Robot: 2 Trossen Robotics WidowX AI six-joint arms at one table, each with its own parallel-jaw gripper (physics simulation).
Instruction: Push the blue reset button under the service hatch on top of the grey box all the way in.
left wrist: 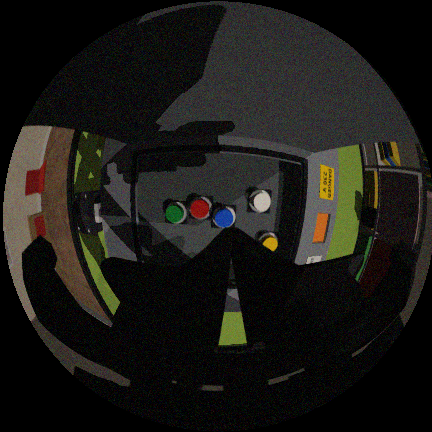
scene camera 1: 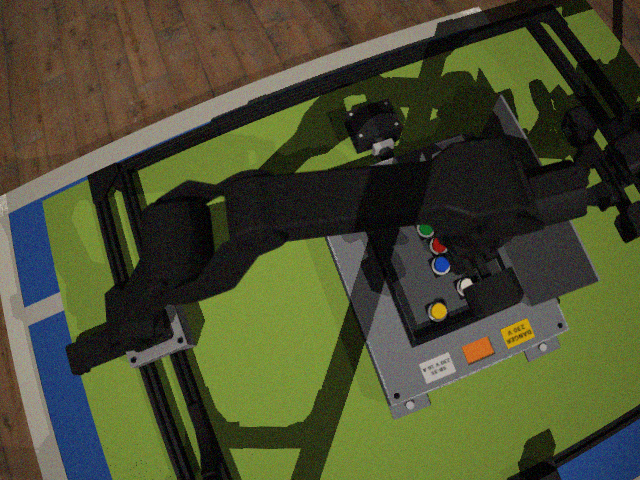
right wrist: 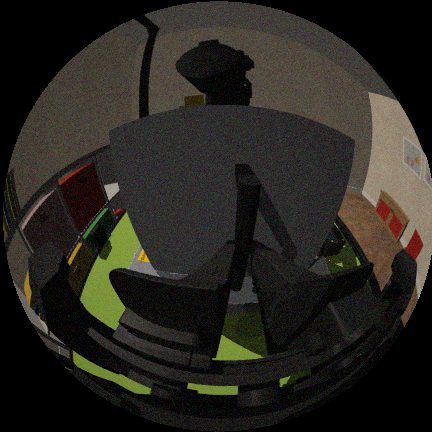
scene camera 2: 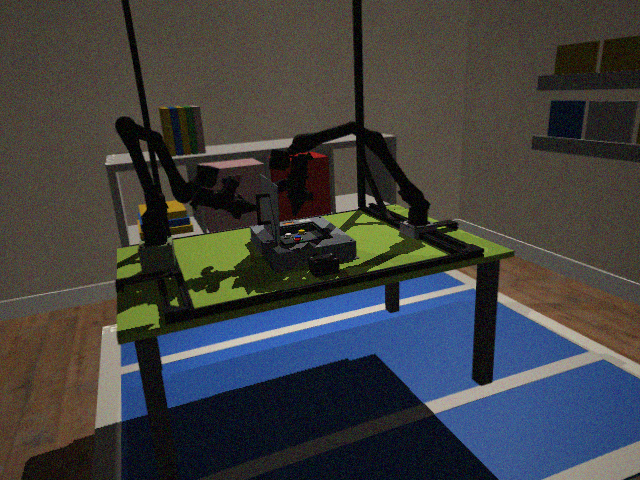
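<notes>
The blue button [scene camera 1: 441, 264] [scene camera 2: 297, 238] [left wrist: 224, 218] stands among other buttons in the recess of the grey box [scene camera 1: 382, 361] [scene camera 2: 299, 256] [left wrist: 314, 195]. The service hatch [scene camera 2: 273, 222] [left wrist: 300, 75] [right wrist: 175, 175] stands open, roughly upright. My left gripper [scene camera 2: 295, 212] [left wrist: 230, 233] is shut and empty, fingertips down above the recess; in the left wrist view its tips lie just below the blue button, and in scene camera 2 a gap shows beneath them. My right gripper [scene camera 2: 253, 206] [right wrist: 241, 245] is shut on the hatch handle [right wrist: 246, 215]. How far the button is in cannot be told.
Green [scene camera 1: 424, 230] [left wrist: 175, 213], red [scene camera 1: 438, 245] [left wrist: 200, 208], white [scene camera 1: 465, 286] [left wrist: 260, 201] and yellow [scene camera 1: 438, 311] [left wrist: 270, 244] buttons surround the blue one. A small black box [scene camera 1: 373, 126] [scene camera 2: 324, 264] stands beside the grey box. The raised hatch stands close to my left gripper.
</notes>
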